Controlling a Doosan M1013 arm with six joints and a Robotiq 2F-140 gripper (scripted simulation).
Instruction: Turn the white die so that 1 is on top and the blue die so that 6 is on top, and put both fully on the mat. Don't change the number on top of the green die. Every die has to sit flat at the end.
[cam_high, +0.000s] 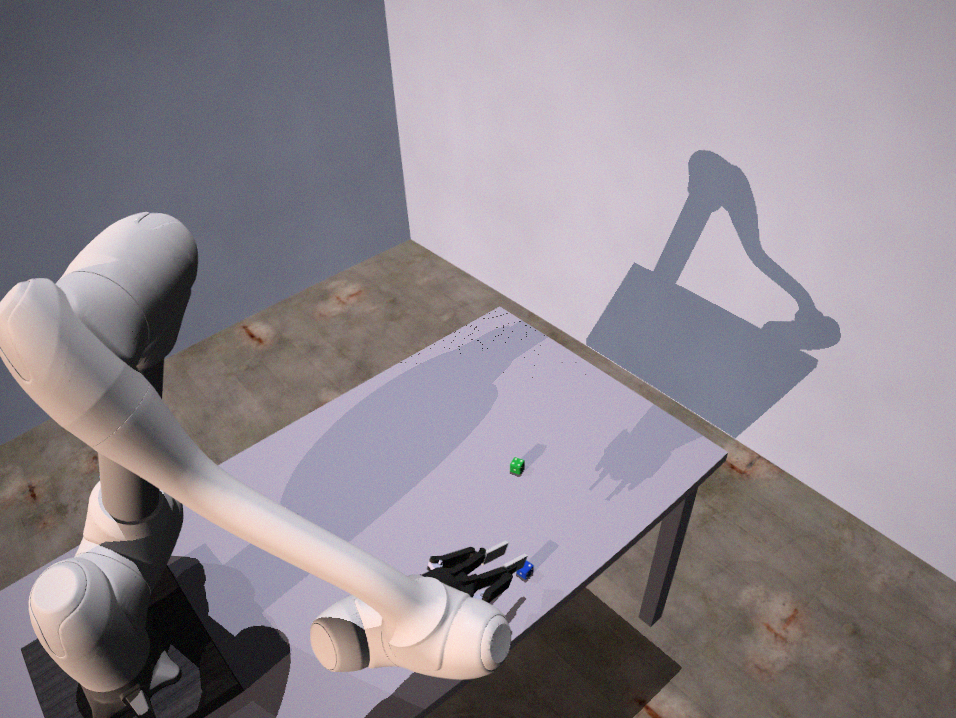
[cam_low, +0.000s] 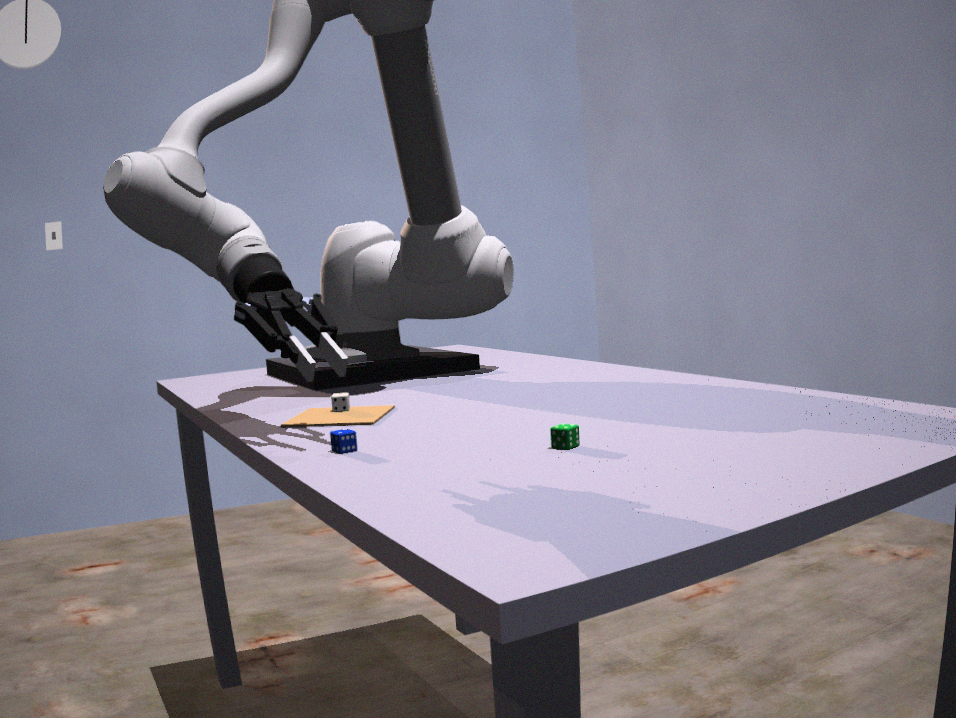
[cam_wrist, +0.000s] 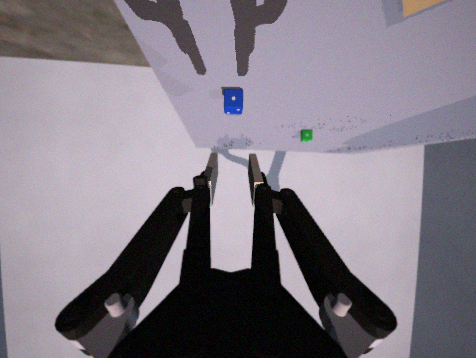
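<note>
My gripper is now 10 cm above the blue die and 6 cm short of it. Also, from my hand: green die: 23 cm ahead, 21 cm to the left, 10 cm below; then white die: 22 cm behind, 11 cm to the left, 10 cm below; then tan mat: 18 cm behind, 11 cm below, 9 cm to the left.
</note>
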